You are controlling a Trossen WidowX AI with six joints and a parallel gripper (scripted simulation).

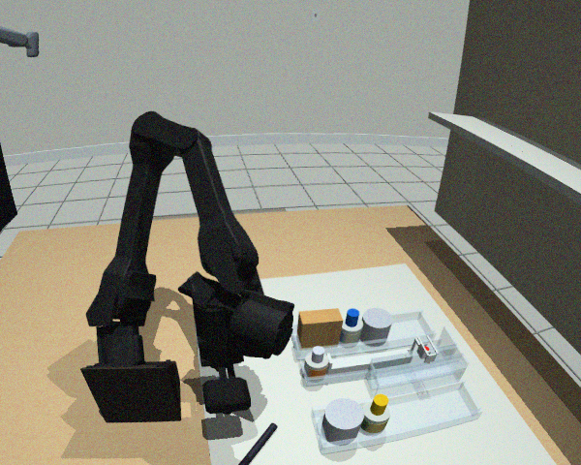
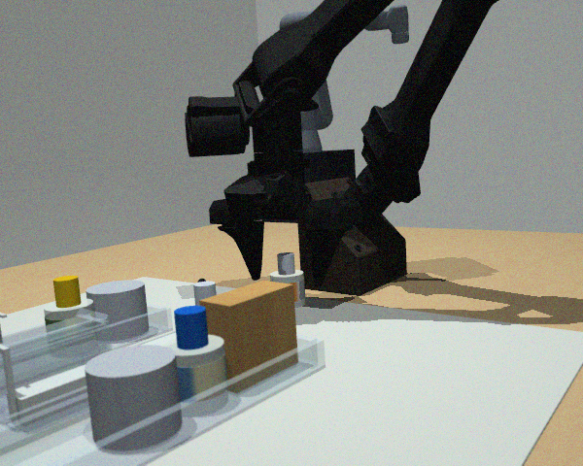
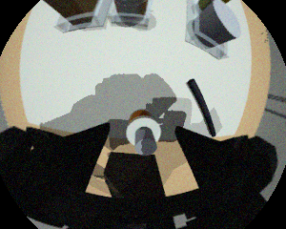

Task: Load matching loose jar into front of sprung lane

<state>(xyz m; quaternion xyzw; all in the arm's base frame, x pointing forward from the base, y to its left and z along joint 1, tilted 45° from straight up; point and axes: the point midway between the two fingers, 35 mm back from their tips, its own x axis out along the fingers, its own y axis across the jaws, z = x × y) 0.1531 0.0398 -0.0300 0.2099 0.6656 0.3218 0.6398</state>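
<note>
Now: gripper tip 180 mm short of the brown box, 130 mm to the right of it and 10 mm below it. Also, from my gripper tip: black rod (110 mm to the right, 40 mm ahead, 20 mm below); then clear sprung lane (310 mm ahead, 40 mm to the left, 10 mm below).
</note>
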